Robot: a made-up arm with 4 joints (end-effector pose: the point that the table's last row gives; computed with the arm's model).
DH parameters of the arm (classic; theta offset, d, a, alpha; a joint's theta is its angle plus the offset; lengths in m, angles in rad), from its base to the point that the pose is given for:
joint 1: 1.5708 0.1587 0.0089 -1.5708
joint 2: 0 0.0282 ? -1.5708
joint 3: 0 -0.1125 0.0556 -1.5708
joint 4: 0 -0.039 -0.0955 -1.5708
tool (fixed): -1.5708 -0.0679 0 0
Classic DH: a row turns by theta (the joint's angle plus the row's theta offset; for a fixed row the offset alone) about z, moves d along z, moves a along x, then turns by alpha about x.
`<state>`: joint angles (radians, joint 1 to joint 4).
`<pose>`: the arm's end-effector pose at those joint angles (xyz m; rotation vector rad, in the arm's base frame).
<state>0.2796 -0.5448 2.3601 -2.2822</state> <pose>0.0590 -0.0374 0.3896 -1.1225 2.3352 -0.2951</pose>
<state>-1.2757 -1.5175 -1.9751 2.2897</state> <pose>-0.1229 0.1390 0.1478 1.5943 -0.1513 1.9182</pose>
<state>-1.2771 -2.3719 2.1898 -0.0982</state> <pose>-0.1402 0.0026 0.2210 -2.5874 -1.3221 1.0858</pose>
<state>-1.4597 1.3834 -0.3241 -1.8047</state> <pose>0.2330 0.0953 0.1156 -2.2558 1.8834 0.3956</pose>
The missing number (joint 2, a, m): 0.0871
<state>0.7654 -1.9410 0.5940 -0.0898</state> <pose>-0.0159 -0.1077 0.2057 1.4330 1.2006 0.1666</pose>
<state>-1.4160 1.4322 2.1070 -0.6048</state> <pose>0.1287 0.0820 0.0234 1.4375 -0.0220 2.0320</pose>
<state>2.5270 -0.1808 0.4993 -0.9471</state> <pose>0.0506 -0.0824 0.3169 -0.5767 -0.7480 1.9437</pose>
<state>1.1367 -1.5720 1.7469 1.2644</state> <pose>0.0218 0.0657 0.2682 1.1458 1.0702 -1.4231</pose>
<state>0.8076 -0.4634 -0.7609 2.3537</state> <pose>-0.2161 -0.0347 0.3239 2.2026 1.9364 0.7873</pose>
